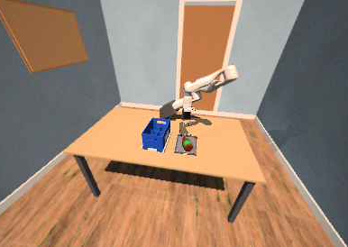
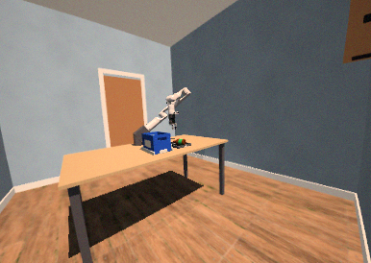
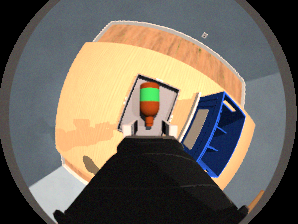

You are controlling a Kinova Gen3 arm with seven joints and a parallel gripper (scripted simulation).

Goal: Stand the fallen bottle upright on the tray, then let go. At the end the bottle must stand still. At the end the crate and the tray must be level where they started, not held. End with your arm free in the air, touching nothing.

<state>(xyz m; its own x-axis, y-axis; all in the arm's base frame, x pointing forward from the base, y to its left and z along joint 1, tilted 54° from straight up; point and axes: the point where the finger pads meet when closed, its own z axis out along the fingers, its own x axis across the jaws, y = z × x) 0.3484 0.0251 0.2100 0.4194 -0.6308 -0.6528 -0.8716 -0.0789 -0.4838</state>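
Right now the bottle is 40 mm ahead of my hand, 20 mm to the left of it and 160 mm below it. The rest, counted from my hand: blue crate (50 mm ahead, 260 mm to the right, 120 mm below); then tray (30 mm ahead, 20 mm to the left, 190 mm below).
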